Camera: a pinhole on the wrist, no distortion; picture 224 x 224 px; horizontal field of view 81.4 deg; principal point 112.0 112.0 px. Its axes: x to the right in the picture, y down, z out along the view. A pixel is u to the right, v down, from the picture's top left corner.
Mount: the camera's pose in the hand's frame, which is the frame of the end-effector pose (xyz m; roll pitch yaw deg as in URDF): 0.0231 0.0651 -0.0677 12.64 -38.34 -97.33
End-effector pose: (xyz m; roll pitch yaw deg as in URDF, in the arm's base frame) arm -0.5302 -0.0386 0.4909 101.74 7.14 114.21
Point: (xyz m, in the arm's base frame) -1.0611 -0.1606 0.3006
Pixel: behind the camera
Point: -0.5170 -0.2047 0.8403
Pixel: outside the picture
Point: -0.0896 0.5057 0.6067
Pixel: 158 197
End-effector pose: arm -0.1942 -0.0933 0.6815 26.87 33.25 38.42
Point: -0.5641 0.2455 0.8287
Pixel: outside the picture
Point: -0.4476 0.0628 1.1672
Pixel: 92 21
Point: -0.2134 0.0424 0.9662
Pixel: 130 82
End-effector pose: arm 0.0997 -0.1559 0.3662 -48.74 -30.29 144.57
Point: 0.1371 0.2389 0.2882
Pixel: behind the camera
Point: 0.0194 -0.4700 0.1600
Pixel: 105 41
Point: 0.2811 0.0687 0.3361
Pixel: behind the camera
